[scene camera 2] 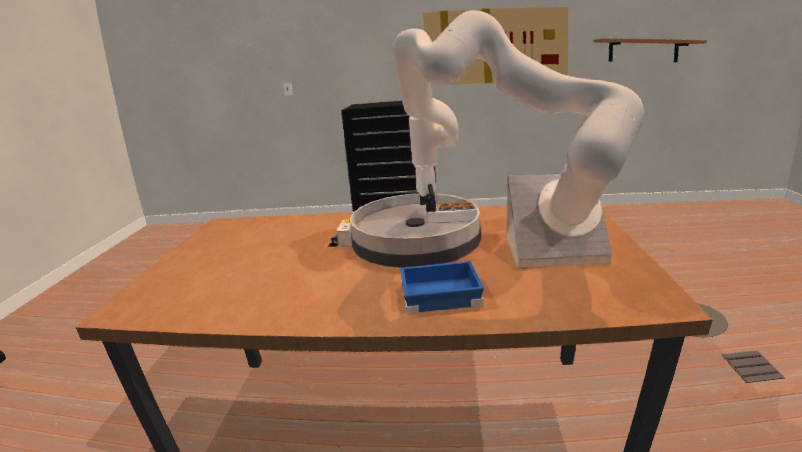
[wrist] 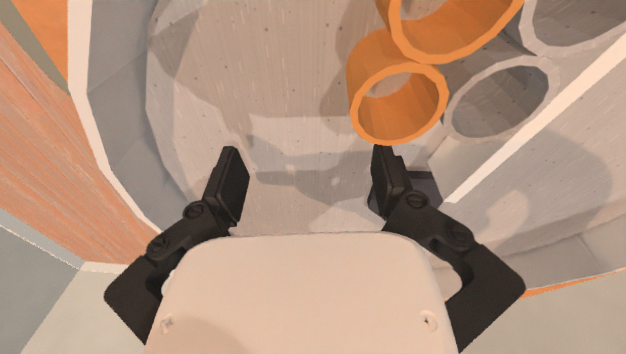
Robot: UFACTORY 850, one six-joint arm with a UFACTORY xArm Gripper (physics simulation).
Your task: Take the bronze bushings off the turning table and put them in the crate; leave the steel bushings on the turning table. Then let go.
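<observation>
Two bronze bushings [wrist: 364, 62] [wrist: 457, 35] stand on the turning table [scene camera 2: 412, 244] [wrist: 117, 75], beside two grey steel bushings [wrist: 517, 95] [wrist: 582, 25]; the upper ones are cut by the view's edge. In the scene view the bushings [scene camera 2: 456, 206] show small behind a pale divider [scene camera 2: 452, 216] [wrist: 530, 128]. My gripper [scene camera 2: 429, 206] [wrist: 306, 157] is open and empty, low over the turning table. In the wrist view its right fingertip appears just below the nearest bronze bushing. The blue crate [scene camera 2: 443, 301] stands in front of the turning table, with no bushing visible inside.
A dark hub [scene camera 2: 414, 222] [wrist: 422, 186] is at the turning table's centre, near the right finger in the wrist view. A small white box [scene camera 2: 343, 233] stands left of the turning table. The arm's grey base block [scene camera 2: 561, 253] stands to its right on the wooden table [scene camera 2: 224, 291].
</observation>
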